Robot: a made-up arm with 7 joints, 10 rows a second.
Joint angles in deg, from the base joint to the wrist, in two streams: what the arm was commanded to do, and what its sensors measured. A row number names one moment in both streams.
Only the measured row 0 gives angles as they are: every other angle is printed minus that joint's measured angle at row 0.
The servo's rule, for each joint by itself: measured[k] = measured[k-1] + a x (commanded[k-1-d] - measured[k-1]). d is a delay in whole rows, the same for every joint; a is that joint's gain. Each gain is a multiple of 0.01, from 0.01 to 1. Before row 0 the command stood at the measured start. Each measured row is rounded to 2 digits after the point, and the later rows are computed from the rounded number. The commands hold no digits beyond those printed.
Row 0, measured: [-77.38 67.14 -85.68 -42.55 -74.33 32.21 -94.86]
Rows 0 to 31, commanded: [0.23 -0.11 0.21 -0.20 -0.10 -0.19 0.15]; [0.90 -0.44 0.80 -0.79 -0.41 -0.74 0.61]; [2.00 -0.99 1.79 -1.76 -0.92 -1.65 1.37]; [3.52 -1.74 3.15 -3.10 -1.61 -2.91 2.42]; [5.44 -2.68 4.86 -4.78 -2.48 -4.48 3.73]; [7.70 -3.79 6.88 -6.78 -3.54 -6.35 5.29]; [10.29 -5.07 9.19 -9.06 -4.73 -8.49 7.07]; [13.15 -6.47 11.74 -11.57 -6.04 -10.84 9.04]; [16.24 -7.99 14.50 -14.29 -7.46 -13.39 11.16]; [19.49 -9.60 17.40 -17.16 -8.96 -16.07 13.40]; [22.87 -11.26 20.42 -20.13 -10.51 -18.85 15.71]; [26.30 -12.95 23.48 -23.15 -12.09 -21.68 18.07]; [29.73 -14.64 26.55 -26.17 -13.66 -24.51 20.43]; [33.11 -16.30 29.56 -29.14 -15.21 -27.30 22.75]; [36.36 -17.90 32.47 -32.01 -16.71 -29.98 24.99]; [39.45 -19.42 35.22 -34.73 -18.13 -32.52 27.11]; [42.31 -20.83 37.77 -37.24 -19.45 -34.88 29.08]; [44.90 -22.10 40.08 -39.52 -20.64 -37.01 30.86]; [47.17 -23.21 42.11 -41.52 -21.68 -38.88 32.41]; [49.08 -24.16 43.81 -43.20 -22.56 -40.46 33.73]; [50.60 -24.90 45.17 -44.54 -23.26 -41.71 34.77]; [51.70 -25.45 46.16 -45.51 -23.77 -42.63 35.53]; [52.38 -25.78 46.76 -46.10 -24.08 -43.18 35.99]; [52.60 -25.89 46.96 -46.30 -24.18 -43.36 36.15]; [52.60 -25.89 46.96 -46.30 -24.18 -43.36 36.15]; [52.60 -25.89 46.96 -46.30 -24.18 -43.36 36.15]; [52.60 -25.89 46.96 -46.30 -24.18 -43.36 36.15]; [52.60 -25.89 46.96 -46.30 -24.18 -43.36 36.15]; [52.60 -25.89 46.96 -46.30 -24.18 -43.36 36.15]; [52.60 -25.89 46.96 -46.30 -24.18 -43.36 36.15]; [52.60 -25.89 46.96 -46.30 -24.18 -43.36 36.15]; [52.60 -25.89 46.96 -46.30 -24.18 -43.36 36.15]
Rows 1 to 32, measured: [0.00 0.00 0.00 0.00 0.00 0.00 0.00]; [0.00 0.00 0.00 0.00 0.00 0.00 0.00]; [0.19 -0.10 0.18 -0.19 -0.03 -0.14 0.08]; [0.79 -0.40 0.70 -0.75 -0.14 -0.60 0.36]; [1.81 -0.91 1.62 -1.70 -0.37 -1.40 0.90]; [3.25 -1.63 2.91 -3.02 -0.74 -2.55 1.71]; [5.09 -2.54 4.55 -4.67 -1.26 -4.02 2.78]; [7.28 -3.63 6.51 -6.65 -1.94 -5.79 4.11]; [9.81 -4.88 8.76 -8.92 -2.78 -7.84 5.68]; [12.62 -6.26 11.26 -11.41 -3.76 -10.12 7.46]; [15.66 -7.77 13.98 -14.12 -4.87 -12.61 9.42]; [18.88 -9.36 16.85 -16.98 -6.10 -15.24 11.53]; [22.23 -11.01 19.85 -19.94 -7.42 -17.98 13.75]; [25.65 -12.70 22.90 -22.96 -8.82 -20.79 16.04]; [29.08 -14.39 25.97 -25.98 -10.27 -23.62 18.37]; [32.47 -16.05 28.99 -28.95 -11.75 -26.42 20.69]; [35.74 -17.66 31.91 -31.83 -13.24 -29.13 22.97]; [38.86 -19.19 34.69 -34.56 -14.71 -31.71 25.16]; [41.76 -20.62 37.28 -37.08 -16.13 -34.12 27.24]; [44.40 -21.91 39.63 -39.37 -17.48 -36.32 29.16]; [46.73 -23.04 41.71 -41.39 -18.74 -38.27 30.88]; [48.70 -24.01 43.47 -43.09 -19.89 -39.93 32.39]; [50.30 -24.78 44.90 -44.45 -20.90 -41.28 33.65]; [51.48 -25.36 45.96 -45.45 -21.76 -42.31 34.65]; [52.24 -25.73 46.63 -46.06 -22.46 -42.97 35.36]; [52.54 -25.87 46.91 -46.29 -22.98 -43.27 35.78]; [52.59 -25.89 46.95 -46.30 -23.34 -43.34 35.98]; [52.60 -25.89 46.96 -46.30 -23.59 -43.36 36.07]; [52.60 -25.89 46.96 -46.30 -23.77 -43.36 36.11]; [52.60 -25.89 46.96 -46.30 -23.89 -43.36 36.13]; [52.60 -25.89 46.96 -46.30 -23.98 -43.36 36.14]; [52.60 -25.89 46.96 -46.30 -24.04 -43.36 36.15]
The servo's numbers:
d 2
a 0.84 0.87 0.84 0.94 0.30 0.76 0.53

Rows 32 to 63, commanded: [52.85 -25.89 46.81 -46.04 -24.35 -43.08 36.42]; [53.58 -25.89 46.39 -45.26 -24.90 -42.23 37.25]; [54.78 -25.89 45.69 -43.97 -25.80 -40.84 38.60]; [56.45 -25.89 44.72 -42.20 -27.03 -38.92 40.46]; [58.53 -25.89 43.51 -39.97 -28.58 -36.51 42.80]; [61.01 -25.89 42.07 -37.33 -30.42 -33.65 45.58]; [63.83 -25.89 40.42 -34.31 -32.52 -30.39 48.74]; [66.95 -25.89 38.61 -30.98 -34.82 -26.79 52.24]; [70.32 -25.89 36.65 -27.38 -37.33 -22.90 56.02]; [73.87 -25.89 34.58 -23.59 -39.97 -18.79 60.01]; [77.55 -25.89 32.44 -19.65 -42.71 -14.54 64.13]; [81.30 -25.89 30.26 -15.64 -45.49 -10.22 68.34]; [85.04 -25.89 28.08 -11.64 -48.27 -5.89 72.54]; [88.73 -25.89 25.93 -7.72 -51.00 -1.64 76.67]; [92.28 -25.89 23.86 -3.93 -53.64 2.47 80.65]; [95.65 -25.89 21.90 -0.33 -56.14 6.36 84.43]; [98.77 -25.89 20.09 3.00 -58.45 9.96 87.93]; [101.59 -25.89 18.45 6.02 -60.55 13.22 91.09]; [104.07 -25.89 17.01 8.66 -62.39 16.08 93.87]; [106.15 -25.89 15.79 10.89 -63.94 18.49 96.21]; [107.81 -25.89 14.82 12.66 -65.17 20.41 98.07]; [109.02 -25.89 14.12 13.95 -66.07 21.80 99.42]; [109.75 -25.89 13.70 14.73 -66.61 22.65 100.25]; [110.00 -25.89 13.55 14.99 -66.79 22.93 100.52]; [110.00 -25.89 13.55 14.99 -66.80 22.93 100.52]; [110.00 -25.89 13.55 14.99 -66.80 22.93 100.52]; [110.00 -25.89 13.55 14.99 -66.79 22.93 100.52]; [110.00 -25.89 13.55 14.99 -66.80 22.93 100.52]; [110.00 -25.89 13.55 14.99 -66.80 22.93 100.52]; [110.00 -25.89 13.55 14.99 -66.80 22.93 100.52]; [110.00 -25.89 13.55 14.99 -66.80 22.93 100.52]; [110.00 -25.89 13.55 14.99 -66.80 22.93 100.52]
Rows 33 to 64, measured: [52.60 -25.89 46.96 -46.30 -24.08 -43.36 36.15]; [52.60 -25.89 46.96 -46.30 -24.11 -43.36 36.15]; [52.81 -25.89 46.83 -46.06 -24.18 -43.15 36.29]; [53.46 -25.89 46.46 -45.31 -24.40 -42.45 36.80]; [54.57 -25.89 45.81 -44.05 -24.82 -41.23 37.75]; [56.15 -25.89 44.89 -42.31 -25.48 -39.47 39.19]; [58.15 -25.89 43.73 -40.11 -26.41 -37.22 41.10]; [60.55 -25.89 42.34 -37.50 -27.61 -34.51 43.47]; [63.31 -25.89 40.73 -34.50 -29.08 -31.38 46.26]; [66.37 -25.89 38.95 -31.19 -30.80 -27.89 49.43]; [69.69 -25.89 37.02 -27.61 -32.76 -24.10 52.92]; [73.20 -25.89 34.97 -23.83 -34.92 -20.06 56.68]; [76.85 -25.89 32.84 -19.90 -37.26 -15.86 60.63]; [80.59 -25.89 30.67 -15.90 -39.73 -11.57 64.72]; [84.33 -25.89 28.49 -11.90 -42.29 -7.25 68.86]; [88.03 -25.89 26.34 -7.97 -44.90 -2.99 73.00]; [91.60 -25.89 24.26 -4.17 -47.52 1.16 77.05]; [95.00 -25.89 22.28 -0.56 -50.11 5.11 80.96]; [98.17 -25.89 20.44 2.79 -52.61 8.80 84.65]; [101.04 -25.89 18.77 5.83 -54.99 12.16 88.06]; [103.59 -25.89 17.29 8.49 -57.21 15.14 91.14]; [105.74 -25.89 16.03 10.75 -59.23 17.69 93.83]; [107.48 -25.89 15.01 12.55 -61.01 19.76 96.08]; [108.77 -25.89 14.26 13.87 -62.53 21.31 97.85]; [109.59 -25.89 13.79 14.68 -63.75 22.33 99.12]; [109.93 -25.89 13.59 14.97 -64.66 22.79 99.86]; [109.99 -25.89 13.56 14.99 -65.30 22.90 100.21]; [110.00 -25.89 13.55 14.99 -65.75 22.92 100.37]; [110.00 -25.89 13.55 14.99 -66.06 22.93 100.45]; [110.00 -25.89 13.55 14.99 -66.28 22.93 100.49]; [110.00 -25.89 13.55 14.99 -66.44 22.93 100.51]; [110.00 -25.89 13.55 14.99 -66.55 22.93 100.52]
